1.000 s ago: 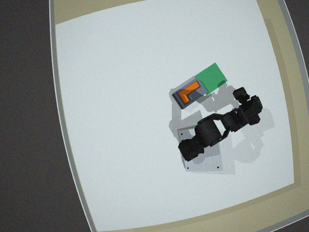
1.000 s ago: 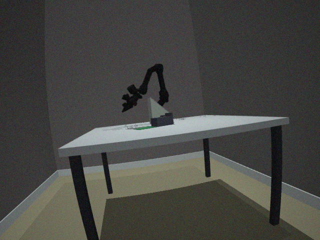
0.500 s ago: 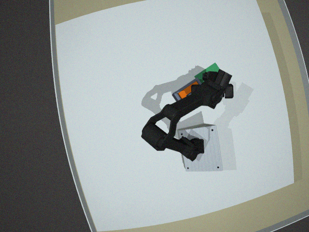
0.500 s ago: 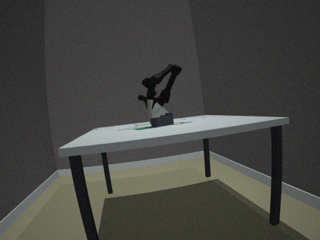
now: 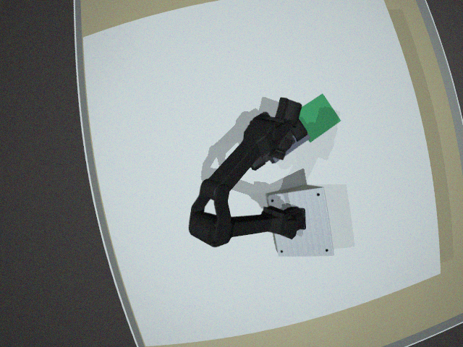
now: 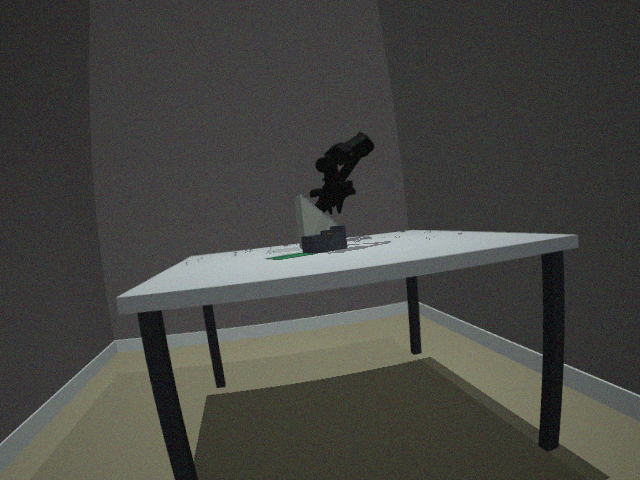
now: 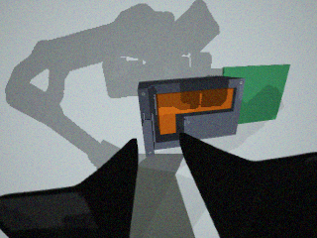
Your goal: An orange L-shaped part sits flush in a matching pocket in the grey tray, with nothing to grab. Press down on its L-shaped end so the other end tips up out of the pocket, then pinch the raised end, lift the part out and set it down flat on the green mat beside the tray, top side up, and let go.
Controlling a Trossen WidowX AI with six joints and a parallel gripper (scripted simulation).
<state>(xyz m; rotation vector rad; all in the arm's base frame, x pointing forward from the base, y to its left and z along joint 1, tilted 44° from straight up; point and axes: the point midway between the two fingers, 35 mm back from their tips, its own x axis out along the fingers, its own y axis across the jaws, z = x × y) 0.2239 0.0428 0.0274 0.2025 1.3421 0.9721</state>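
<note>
The orange L-shaped part is 90 mm below my gripper tip, 50 mm to the right of it and 20 mm ahead of it. The rest, counted from my gripper tip: green mat (190 mm to the right, 150 mm below, 100 mm ahead).
</note>
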